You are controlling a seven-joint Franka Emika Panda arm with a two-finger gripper.
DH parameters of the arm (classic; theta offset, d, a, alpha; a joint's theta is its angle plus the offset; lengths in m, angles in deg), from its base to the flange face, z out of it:
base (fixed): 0 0 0 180
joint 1: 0 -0.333 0 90
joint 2: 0 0 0 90
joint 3: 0 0.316 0.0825 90
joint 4: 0 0 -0.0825 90
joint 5: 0 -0.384 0 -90
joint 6: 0 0 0.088 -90
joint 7: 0 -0.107 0 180
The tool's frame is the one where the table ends.
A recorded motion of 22 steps. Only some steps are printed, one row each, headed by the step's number.
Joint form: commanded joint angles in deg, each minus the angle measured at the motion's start. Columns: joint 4, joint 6, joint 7, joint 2, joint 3, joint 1, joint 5.
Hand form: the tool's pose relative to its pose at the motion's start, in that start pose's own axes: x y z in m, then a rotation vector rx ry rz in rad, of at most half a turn. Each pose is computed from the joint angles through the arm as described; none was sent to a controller.
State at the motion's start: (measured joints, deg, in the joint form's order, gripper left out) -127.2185 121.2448 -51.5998 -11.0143 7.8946 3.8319 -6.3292
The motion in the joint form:
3: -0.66 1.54 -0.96 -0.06 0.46 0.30 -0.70
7: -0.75 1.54 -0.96 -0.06 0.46 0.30 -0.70
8: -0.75 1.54 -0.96 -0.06 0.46 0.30 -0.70
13: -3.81 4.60 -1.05 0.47 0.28 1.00 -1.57
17: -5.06 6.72 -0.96 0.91 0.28 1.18 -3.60
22: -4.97 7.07 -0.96 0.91 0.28 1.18 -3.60
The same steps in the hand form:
3: -0.0011 -0.0009 0.0026 0.0178 0.0034 0.0215
7: -0.0013 -0.0005 0.0033 0.0165 0.0025 0.0217
8: -0.0013 -0.0005 0.0033 0.0165 0.0025 0.0217
13: 0.0031 0.0112 0.0267 0.0160 -0.0089 0.0535
17: 0.0040 0.0136 0.0367 0.0388 -0.0245 0.0799
22: 0.0046 0.0127 0.0355 0.0448 -0.0198 0.0798

